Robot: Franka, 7 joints.
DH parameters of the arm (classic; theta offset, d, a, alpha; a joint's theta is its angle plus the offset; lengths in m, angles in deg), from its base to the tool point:
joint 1: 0 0.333 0 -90
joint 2: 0 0 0 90
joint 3: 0 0.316 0.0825 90
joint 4: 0 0 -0.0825 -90
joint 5: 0 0.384 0 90
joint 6: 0 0 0.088 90
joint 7: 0 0.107 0 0
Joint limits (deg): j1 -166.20..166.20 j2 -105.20..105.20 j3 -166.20..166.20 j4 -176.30..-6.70 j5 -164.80..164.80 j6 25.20..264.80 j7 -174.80..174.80
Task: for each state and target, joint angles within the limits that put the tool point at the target. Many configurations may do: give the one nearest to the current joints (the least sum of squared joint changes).
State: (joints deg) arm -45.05 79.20 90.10 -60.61 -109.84 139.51 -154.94
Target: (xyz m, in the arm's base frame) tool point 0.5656 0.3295 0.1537
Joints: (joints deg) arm -33.27 90.98 73.51 -101.26 -109.75 140.19 -154.94
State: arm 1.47 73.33 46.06 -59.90 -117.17 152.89 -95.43
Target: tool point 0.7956 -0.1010 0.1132
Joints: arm -24.68 79.09 31.96 -49.97 -117.04 146.63 -95.43
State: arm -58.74 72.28 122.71 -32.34 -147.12 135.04 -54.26
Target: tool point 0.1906 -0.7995 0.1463
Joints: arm -78.93 102.37 121.35 -6.70 -147.19 122.74 -54.26
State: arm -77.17 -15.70 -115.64 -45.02 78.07 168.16 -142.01
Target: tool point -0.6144 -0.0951 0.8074
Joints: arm -47.61 -19.20 -102.86 -72.03 79.93 161.76 -142.01
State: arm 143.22 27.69 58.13 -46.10 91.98 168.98 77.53
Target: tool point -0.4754 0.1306 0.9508
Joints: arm 134.73 9.82 53.61 -48.10 96.61 192.45 77.53
